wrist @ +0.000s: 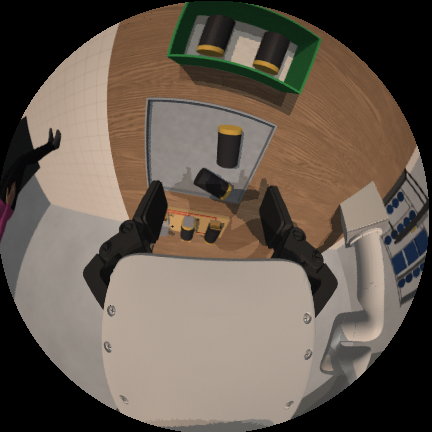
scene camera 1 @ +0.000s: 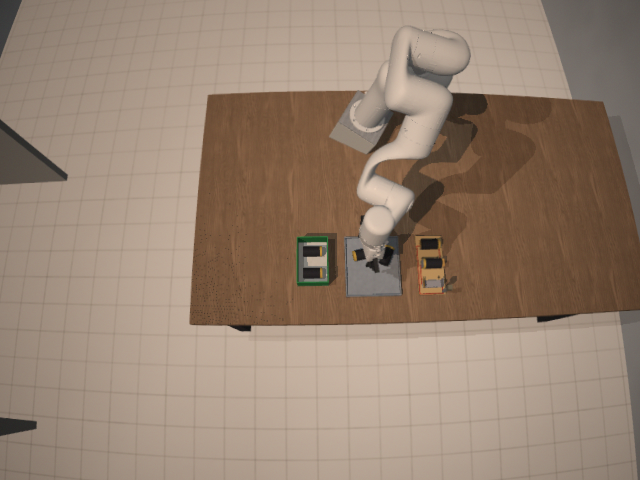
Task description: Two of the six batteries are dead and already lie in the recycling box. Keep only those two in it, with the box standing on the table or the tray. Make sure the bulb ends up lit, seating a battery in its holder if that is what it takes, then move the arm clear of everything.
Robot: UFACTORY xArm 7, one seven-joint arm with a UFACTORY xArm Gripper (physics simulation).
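Places are measured from the arm's base along level axes (x left, y back, z up), in centimetres.
Pixels of known places: gripper, fingertip midpoint: (wrist: 213, 194); arm's base, link origin: (wrist: 365, 236) (scene camera 1: 366, 116).
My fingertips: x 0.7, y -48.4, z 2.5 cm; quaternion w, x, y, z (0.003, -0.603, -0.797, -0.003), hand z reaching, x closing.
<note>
For each thing: its top centre in the pictures, then the offset to it from my fingertips. "*": a spot on its surface instead. Level surfaces: height alone.
- grey tray, top centre: (wrist: 200, 156) (scene camera 1: 372, 265) dx +3.3, dy -1.5, dz -12.7 cm
- slanted, top centre: (wrist: 212, 189) (scene camera 1: 387, 254) dx +7.7, dy +2.0, dz -10.2 cm
- green recycling box, top centre: (wrist: 250, 32) (scene camera 1: 312, 259) dx -16.4, dy -1.6, dz -7.9 cm
- tan holder board, surface spot: (scene camera 1: 437, 273) * dx +25.1, dy -2.9, dz -12.9 cm
- wooden table, surface height: dz -13.9 cm
My gripper (scene camera 1: 373, 264) (wrist: 213, 194) is open and empty above the grey tray (scene camera 1: 372, 285) (wrist: 167, 145). On the tray lie two black batteries with yellow ends, one nearer the green box (scene camera 1: 358, 254) (wrist: 229, 146) and one slanted (scene camera 1: 387, 255) (wrist: 213, 183). The green recycling box (scene camera 1: 298, 268) (wrist: 235, 68) stands upright on the table and holds two batteries (scene camera 1: 312, 251) (wrist: 216, 35) lying apart. The tan holder board (scene camera 1: 437, 273) (wrist: 200, 237) carries two batteries (scene camera 1: 433, 263) (wrist: 188, 228) side by side; a metallic part sits at its front end. A lit bulb cannot be made out.
The wooden table (scene camera 1: 258, 180) (wrist: 310, 115) bears everything. The box is left of the tray and the board right of it in the scene view. The arm's base (scene camera 1: 351, 138) (wrist: 366, 210) stands at the back. The arm's wrist hangs over the tray's back edge.
</note>
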